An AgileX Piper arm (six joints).
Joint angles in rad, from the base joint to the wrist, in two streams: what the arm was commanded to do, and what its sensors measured. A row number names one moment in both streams.
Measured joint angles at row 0:
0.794, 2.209, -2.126, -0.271, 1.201, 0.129
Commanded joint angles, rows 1 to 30:
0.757, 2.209, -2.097, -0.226, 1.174, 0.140
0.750, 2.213, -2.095, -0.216, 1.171, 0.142
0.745, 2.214, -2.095, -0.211, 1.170, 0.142
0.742, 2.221, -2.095, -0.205, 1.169, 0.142
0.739, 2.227, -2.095, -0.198, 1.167, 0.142
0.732, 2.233, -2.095, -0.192, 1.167, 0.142
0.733, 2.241, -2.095, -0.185, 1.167, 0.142
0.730, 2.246, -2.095, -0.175, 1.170, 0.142
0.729, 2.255, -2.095, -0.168, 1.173, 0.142
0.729, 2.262, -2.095, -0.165, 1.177, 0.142
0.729, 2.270, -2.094, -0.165, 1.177, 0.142
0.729, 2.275, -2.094, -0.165, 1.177, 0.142
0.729, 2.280, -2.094, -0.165, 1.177, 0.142
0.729, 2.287, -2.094, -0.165, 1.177, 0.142
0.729, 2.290, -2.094, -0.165, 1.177, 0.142
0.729, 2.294, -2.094, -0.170, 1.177, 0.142
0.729, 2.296, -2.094, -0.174, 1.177, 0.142
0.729, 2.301, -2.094, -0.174, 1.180, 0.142
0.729, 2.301, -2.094, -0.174, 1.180, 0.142
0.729, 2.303, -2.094, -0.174, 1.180, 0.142
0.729, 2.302, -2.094, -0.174, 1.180, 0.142
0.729, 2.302, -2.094, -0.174, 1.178, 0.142
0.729, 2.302, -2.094, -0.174, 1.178, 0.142
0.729, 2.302, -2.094, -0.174, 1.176, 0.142
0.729, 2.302, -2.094, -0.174, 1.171, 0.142
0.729, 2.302, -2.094, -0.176, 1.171, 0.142
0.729, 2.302, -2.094, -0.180, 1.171, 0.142
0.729, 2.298, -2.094, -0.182, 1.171, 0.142
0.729, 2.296, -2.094, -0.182, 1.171, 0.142
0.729, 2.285, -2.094, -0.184, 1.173, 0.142
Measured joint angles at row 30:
0.735, 2.301, -2.096, -0.160, 1.174, 0.142
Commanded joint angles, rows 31 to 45:
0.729, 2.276, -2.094, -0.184, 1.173, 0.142
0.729, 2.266, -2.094, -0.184, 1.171, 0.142
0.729, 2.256, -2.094, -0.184, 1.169, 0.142
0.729, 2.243, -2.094, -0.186, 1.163, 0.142
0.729, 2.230, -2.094, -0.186, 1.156, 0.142
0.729, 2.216, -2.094, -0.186, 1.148, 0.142
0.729, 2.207, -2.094, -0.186, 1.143, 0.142
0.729, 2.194, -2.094, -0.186, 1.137, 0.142
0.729, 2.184, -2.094, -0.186, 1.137, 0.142
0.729, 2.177, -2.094, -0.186, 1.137, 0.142
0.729, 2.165, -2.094, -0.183, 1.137, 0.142
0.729, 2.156, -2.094, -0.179, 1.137, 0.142
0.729, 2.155, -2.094, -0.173, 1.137, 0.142
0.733, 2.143, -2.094, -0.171, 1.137, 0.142
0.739, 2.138, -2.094, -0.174, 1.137, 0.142
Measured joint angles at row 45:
0.735, 2.170, -2.096, -0.162, 1.154, 0.142
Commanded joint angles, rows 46 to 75:
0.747, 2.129, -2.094, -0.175, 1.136, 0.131
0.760, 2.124, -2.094, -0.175, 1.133, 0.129
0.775, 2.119, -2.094, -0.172, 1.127, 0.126
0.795, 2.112, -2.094, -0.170, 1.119, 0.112
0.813, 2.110, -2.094, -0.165, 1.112, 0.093
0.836, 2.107, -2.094, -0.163, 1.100, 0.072
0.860, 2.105, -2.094, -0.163, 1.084, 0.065
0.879, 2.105, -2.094, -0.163, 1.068, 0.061
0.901, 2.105, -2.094, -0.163, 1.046, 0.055
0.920, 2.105, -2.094, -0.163, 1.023, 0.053
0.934, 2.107, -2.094, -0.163, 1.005, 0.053
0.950, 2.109, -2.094, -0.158, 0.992, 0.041
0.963, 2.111, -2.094, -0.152, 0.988, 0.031
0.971, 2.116, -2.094, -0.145, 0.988, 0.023
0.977, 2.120, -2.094, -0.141, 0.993, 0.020
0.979, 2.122, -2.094, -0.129, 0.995, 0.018
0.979, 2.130, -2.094, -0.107, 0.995, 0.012
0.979, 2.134, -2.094, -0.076, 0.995, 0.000
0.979, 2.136, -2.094, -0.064, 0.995, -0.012
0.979, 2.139, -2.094, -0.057, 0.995, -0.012
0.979, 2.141, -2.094, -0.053, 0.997, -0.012
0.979, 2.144, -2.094, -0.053, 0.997, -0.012
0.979, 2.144, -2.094, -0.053, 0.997, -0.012
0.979, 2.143, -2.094, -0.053, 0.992, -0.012
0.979, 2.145, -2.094, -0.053, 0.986, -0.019
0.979, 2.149, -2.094, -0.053, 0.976, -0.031
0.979, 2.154, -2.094, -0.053, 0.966, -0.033
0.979, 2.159, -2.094, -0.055, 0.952, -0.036
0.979, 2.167, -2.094, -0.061, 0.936, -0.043
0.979, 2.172, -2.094, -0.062, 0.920, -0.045
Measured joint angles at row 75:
0.979, 2.152, -2.096, -0.056, 0.977, -0.020
